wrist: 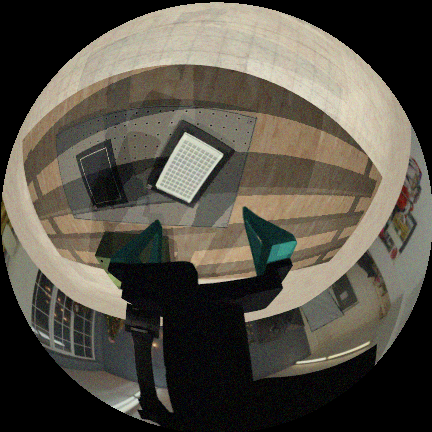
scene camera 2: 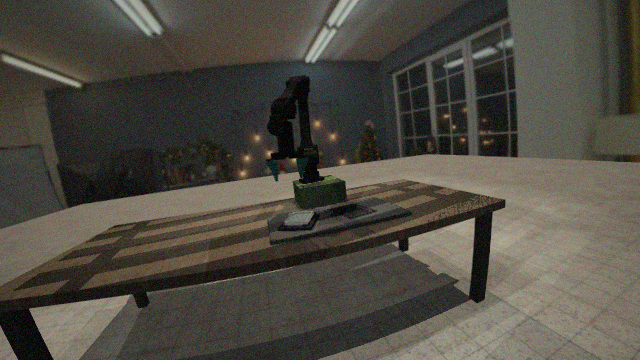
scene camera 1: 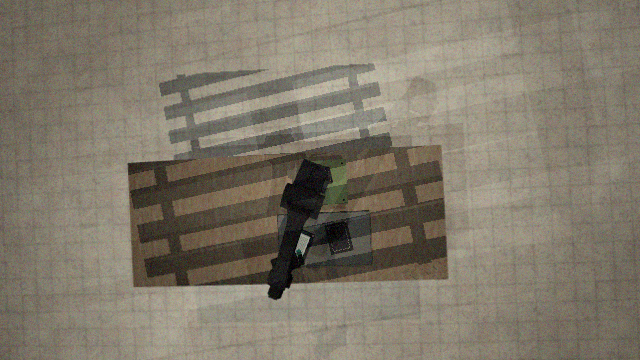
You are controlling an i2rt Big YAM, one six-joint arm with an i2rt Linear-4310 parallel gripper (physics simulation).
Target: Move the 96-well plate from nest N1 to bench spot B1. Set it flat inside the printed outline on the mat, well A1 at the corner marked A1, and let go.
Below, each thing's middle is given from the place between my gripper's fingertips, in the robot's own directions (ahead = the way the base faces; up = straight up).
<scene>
I see my gripper 25 cm to the right of the dark printed rectangle with white outline (wrist: pixel 97 166), 17 cm above it and 1 cm short of it. From my hand the other things lie so: white well plate (wrist: pixel 191 161) 15 cm below, 2 cm to the left.
</scene>
